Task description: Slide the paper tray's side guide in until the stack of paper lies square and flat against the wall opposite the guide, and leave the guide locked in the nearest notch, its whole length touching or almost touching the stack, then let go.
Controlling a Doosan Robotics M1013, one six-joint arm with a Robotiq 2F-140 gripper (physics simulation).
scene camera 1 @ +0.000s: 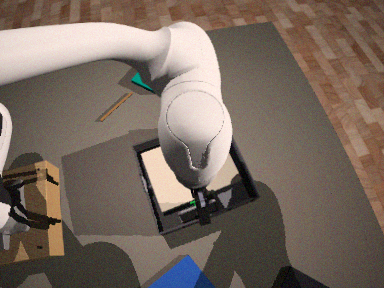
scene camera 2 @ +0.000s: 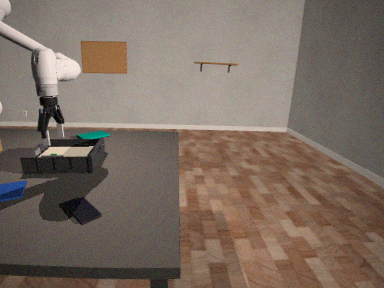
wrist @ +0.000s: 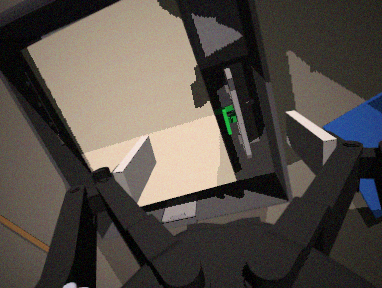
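Scene:
Looking at a dark paper tray (wrist: 218,40), I find that this is the same spot on the tray (scene camera 1: 223,199).

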